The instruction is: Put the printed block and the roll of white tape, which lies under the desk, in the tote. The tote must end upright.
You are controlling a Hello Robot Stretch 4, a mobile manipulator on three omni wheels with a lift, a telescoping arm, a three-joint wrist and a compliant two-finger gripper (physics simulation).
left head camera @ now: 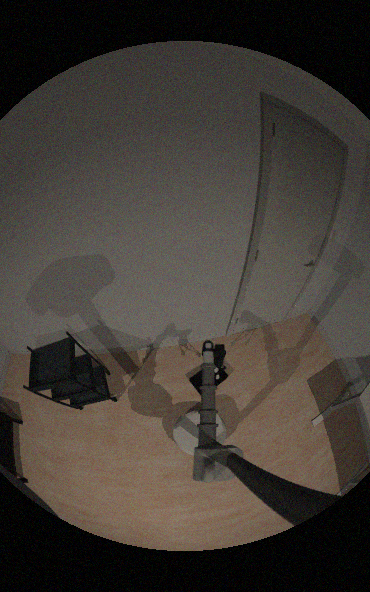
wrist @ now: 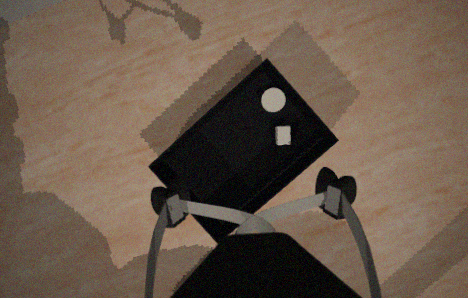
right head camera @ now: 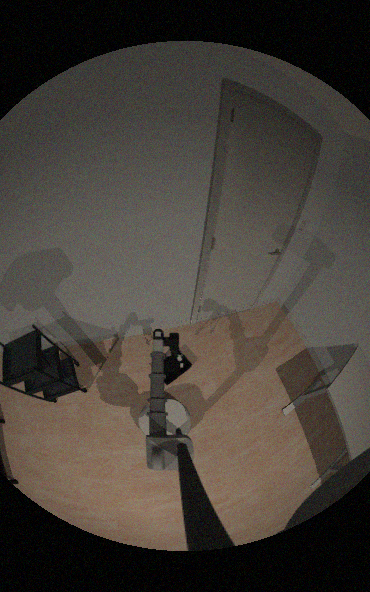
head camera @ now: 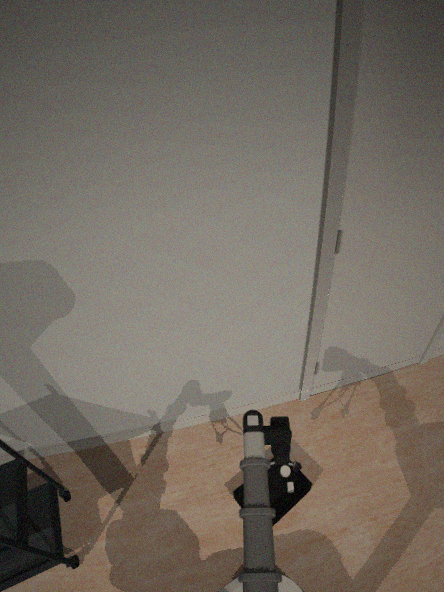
Note:
The pictures show: my gripper, a black tote, a black open-frame cart and a door.

